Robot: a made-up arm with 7 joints.
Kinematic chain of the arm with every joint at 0, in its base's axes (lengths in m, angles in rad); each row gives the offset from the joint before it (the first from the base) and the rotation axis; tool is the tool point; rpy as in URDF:
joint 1: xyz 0 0 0.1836 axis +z
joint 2: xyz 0 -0.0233 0.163 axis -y
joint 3: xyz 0 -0.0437 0.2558 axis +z
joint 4: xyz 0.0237 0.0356 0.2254 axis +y
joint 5: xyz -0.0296 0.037 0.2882 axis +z
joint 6: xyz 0 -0.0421 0.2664 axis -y
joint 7: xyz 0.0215 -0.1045 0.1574 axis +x
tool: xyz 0 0 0 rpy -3.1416 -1.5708 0
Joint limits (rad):
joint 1: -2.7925..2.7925
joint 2: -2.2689..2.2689
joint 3: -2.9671..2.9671
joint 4: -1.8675..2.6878
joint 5: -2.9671..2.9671
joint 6: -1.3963..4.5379
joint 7: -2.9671..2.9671
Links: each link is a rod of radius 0.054 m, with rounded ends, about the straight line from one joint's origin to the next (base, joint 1, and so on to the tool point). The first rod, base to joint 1, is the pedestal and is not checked.
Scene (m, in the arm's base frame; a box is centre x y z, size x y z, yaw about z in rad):
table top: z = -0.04
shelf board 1: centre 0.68 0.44 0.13 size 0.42 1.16 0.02 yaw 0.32
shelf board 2: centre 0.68 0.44 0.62 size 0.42 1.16 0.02 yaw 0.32
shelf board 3: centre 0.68 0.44 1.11 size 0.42 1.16 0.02 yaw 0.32
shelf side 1: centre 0.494 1 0.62 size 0.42 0.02 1 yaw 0.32
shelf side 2: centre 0.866 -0.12 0.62 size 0.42 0.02 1 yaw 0.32
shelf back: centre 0.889 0.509 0.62 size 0.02 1.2 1 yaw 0.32
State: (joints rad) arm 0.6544 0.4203 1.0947 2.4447 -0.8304 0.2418 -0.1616
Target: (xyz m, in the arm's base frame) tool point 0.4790 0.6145 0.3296
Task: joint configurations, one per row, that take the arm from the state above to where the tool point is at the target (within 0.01 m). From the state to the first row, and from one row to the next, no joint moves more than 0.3 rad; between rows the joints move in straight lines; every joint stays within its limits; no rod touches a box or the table.
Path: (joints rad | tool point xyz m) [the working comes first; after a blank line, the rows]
Joints at the target: 0.4945 -0.5097 0.5610 1.9821 -0.8408 0.2353 -0.1616
Straight joint move there: clear.

1: 0.6144 0.1878 0.9613 2.3291 -0.8330 0.2402 -0.1616 | 0.0286 0.5744 0.5152
2: 0.5744 -0.0447 0.8278 2.2134 -0.8356 0.2386 -0.1616 | 0.1707 0.6194 0.4989
3: 0.5344 -0.2772 0.6944 2.0978 -0.8382 0.2369 -0.1616 | 0.3275 0.6354 0.4361
4: 0.4945 -0.5097 0.5610 1.9821 -0.8408 0.2353 -0.1616 | 0.4790 0.6145 0.3296

